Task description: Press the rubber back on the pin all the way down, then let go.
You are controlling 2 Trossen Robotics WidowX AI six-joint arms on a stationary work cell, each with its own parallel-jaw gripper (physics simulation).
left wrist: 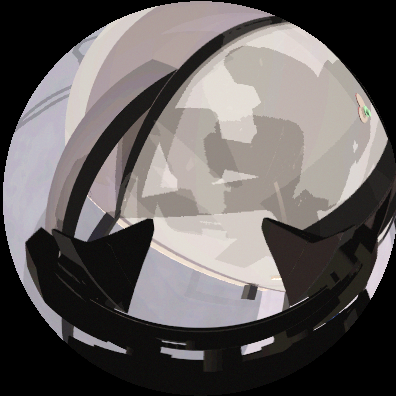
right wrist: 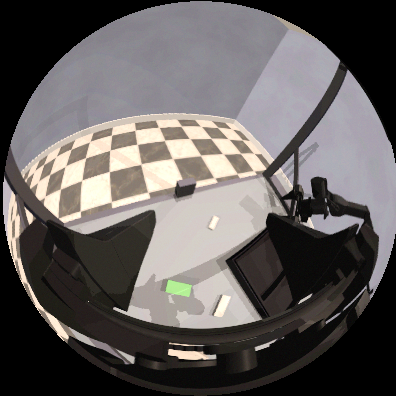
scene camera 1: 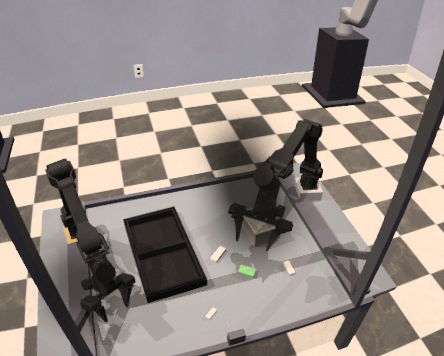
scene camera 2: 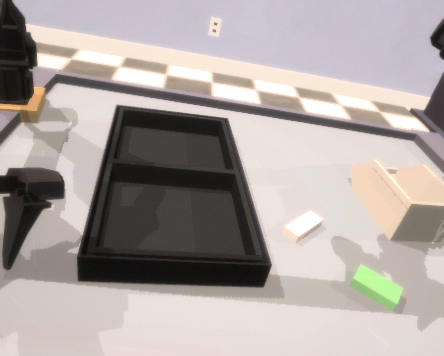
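Pixels of known places: left gripper, fingertip midpoint: (left wrist: 209, 224) (right wrist: 279, 207) (scene camera 1: 116, 314); right gripper, fingertip midpoint: (right wrist: 213, 217) (scene camera 1: 251, 246); left arm's base, link origin: (scene camera 2: 10, 96); right arm's base, link origin: (scene camera 1: 308, 184).
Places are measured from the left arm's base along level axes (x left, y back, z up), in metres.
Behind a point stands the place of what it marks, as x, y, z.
Observation:
A tiny pink and green piece (left wrist: 366, 111) lies on the table near the right rim of the left wrist view. It looks like the pin with its rubber back, but is too small to tell how far down the back sits. In scene camera 1 the left arm mostly hides that spot. My left gripper (scene camera 1: 115, 312) @(-0.419, -0.035, 0.005) (left wrist: 209, 224) @(-0.419, -0.035, 0.005) is open and empty, low over the table left of the black tray, with the piece off to one side, not between its fingers. My right gripper (scene camera 1: 254, 244) @(-0.517, -0.453, 0.225) (right wrist: 213, 217) @(-0.517, -0.453, 0.225) is open and empty above the beige box (scene camera 1: 258, 232) @(-0.352, -0.593, 0.050) (scene camera 2: 425, 220) @(-0.357, -0.622, 0.019).
A black two-compartment tray (scene camera 1: 177, 291) @(-0.414, -0.247, -0.007) (scene camera 2: 175, 272) @(-0.414, -0.245, -0.004) lies in the table's middle-left. A green block (scene camera 1: 246, 270) @(-0.441, -0.495, -0.010) (scene camera 2: 376, 286) @(-0.446, -0.492, -0.010) (right wrist: 178, 288) @(-0.440, -0.497, -0.010) and a white block (scene camera 1: 218, 254) @(-0.332, -0.442, -0.011) (scene camera 2: 303, 226) @(-0.334, -0.439, -0.011) (right wrist: 222, 305) @(-0.326, -0.442, -0.011) lie right of it. An orange block (scene camera 1: 71, 235) (scene camera 2: 32, 106) is at the left arm's base.

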